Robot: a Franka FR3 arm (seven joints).
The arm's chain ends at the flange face. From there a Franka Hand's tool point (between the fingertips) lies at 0.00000 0.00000 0.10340 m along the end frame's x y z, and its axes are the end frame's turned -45 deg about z.
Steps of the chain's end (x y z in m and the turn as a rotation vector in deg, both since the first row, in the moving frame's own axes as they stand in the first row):
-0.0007 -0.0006 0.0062 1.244 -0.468 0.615
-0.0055 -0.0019 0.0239 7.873 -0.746 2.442
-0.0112 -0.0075 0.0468 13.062 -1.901 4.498
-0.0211 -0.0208 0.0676 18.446 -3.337 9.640
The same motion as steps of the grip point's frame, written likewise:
0.0009 -0.0031 0.0062 1.211 0.549 0.615
0.0068 -0.0160 0.0229 6.095 5.040 2.442
0.0122 -0.0316 0.0441 10.580 7.892 4.498
0.0209 -0.0552 0.0621 15.403 10.684 9.640

